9 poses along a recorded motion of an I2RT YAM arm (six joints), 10 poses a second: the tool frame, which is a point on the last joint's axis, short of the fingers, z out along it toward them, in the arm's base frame.
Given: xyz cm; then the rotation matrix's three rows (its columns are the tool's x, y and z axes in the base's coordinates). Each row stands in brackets.
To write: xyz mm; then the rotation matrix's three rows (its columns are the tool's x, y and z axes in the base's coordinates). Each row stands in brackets. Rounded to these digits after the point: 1 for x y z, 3 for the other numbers.
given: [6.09, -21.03, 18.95], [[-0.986, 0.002, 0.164], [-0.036, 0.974, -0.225], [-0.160, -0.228, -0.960]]
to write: [60.9, -210.3, 189.5], [[-0.986, 0.002, 0.164], [-0.036, 0.974, -0.225], [-0.160, -0.228, -0.960]]
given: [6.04, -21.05, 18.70], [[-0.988, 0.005, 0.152], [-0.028, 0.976, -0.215], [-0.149, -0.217, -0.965]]
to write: [60.4, -210.5, 187.0], [[-0.988, 0.005, 0.152], [-0.028, 0.976, -0.215], [-0.149, -0.217, -0.965]]
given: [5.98, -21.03, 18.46], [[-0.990, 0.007, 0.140], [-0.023, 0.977, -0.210], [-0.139, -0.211, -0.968]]
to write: [59.8, -210.3, 184.6], [[-0.990, 0.007, 0.140], [-0.023, 0.977, -0.210], [-0.139, -0.211, -0.968]]
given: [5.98, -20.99, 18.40], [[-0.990, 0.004, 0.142], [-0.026, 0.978, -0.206], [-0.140, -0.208, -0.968]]
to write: [59.8, -209.9, 184.0], [[-0.990, 0.004, 0.142], [-0.026, 0.978, -0.206], [-0.140, -0.208, -0.968]]
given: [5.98, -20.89, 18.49], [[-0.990, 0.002, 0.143], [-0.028, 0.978, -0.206], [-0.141, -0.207, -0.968]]
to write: [59.8, -208.9, 184.9], [[-0.990, 0.002, 0.143], [-0.028, 0.978, -0.206], [-0.141, -0.207, -0.968]]
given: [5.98, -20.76, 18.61], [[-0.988, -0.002, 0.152], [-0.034, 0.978, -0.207], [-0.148, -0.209, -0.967]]
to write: [59.8, -207.6, 186.1], [[-0.988, -0.002, 0.152], [-0.034, 0.978, -0.207], [-0.148, -0.209, -0.967]]
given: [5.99, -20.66, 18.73], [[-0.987, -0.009, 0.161], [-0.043, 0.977, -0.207], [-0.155, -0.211, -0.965]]
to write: [59.9, -206.6, 187.3], [[-0.987, -0.009, 0.161], [-0.043, 0.977, -0.207], [-0.155, -0.211, -0.965]]
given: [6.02, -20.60, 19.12], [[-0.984, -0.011, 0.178], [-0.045, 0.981, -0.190], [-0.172, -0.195, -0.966]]
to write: [60.2, -206.0, 191.2], [[-0.984, -0.011, 0.178], [-0.045, 0.981, -0.190], [-0.172, -0.195, -0.966]]
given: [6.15, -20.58, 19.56], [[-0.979, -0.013, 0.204], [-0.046, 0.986, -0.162], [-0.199, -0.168, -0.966]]
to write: [61.5, -205.8, 195.6], [[-0.979, -0.013, 0.204], [-0.046, 0.986, -0.162], [-0.199, -0.168, -0.966]]
